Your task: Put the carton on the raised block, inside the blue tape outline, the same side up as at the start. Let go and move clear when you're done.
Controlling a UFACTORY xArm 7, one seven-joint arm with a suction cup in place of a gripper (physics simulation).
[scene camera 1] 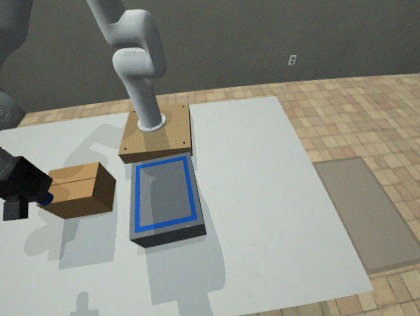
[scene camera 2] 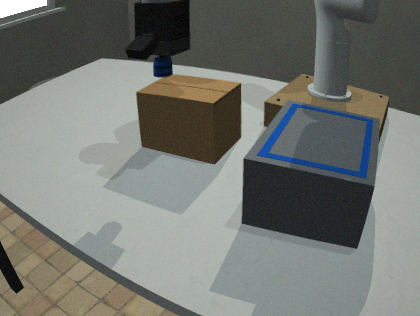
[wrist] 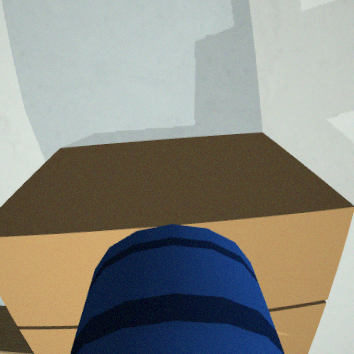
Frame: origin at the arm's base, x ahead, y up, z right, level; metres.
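Where they show: end effector, tool point: (scene camera 1: 47, 199) (scene camera 2: 163, 74) (wrist: 173, 289); arm's base, origin of the base link: (scene camera 1: 152, 122) (scene camera 2: 329, 93).
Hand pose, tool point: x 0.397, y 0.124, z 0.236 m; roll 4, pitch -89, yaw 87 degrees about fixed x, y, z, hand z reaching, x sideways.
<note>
Things, the pixels of their top centre, and the offset from my tool point.
- brown carton, middle of its top: (wrist: 173, 320) (scene camera 2: 188, 86) (scene camera 1: 68, 182) dx -0.085, dy -0.053, dz +0.000 m
- dark grey raised block, middle of its top: (scene camera 2: 325, 134) (scene camera 1: 163, 189) dx -0.017, dy -0.063, dz -0.310 m
The brown carton (scene camera 1: 80, 197) (scene camera 2: 177, 122) (wrist: 175, 185) stands upright on the white table, its seamed face up, left of the raised block in scene camera 1. The dark grey raised block (scene camera 1: 170, 237) (scene camera 2: 305, 200) bears the blue tape outline (scene camera 1: 190, 187) (scene camera 2: 313, 165) on its top. The area inside the outline is bare. My gripper (scene camera 1: 45, 199) (scene camera 2: 163, 75) (wrist: 175, 270), a blue suction cup, is open and holds nothing. It hangs a little above the carton's top, with a small gap in scene camera 2. In the wrist view the cup hides part of the seam.
The arm's base stands on a wooden board (scene camera 1: 175, 141) (scene camera 2: 290, 95) right behind the raised block. The carton stands beside the block with a narrow gap between them. A flat brownish mat (scene camera 1: 370, 215) lies on the tiled floor beyond the table's right edge.
</note>
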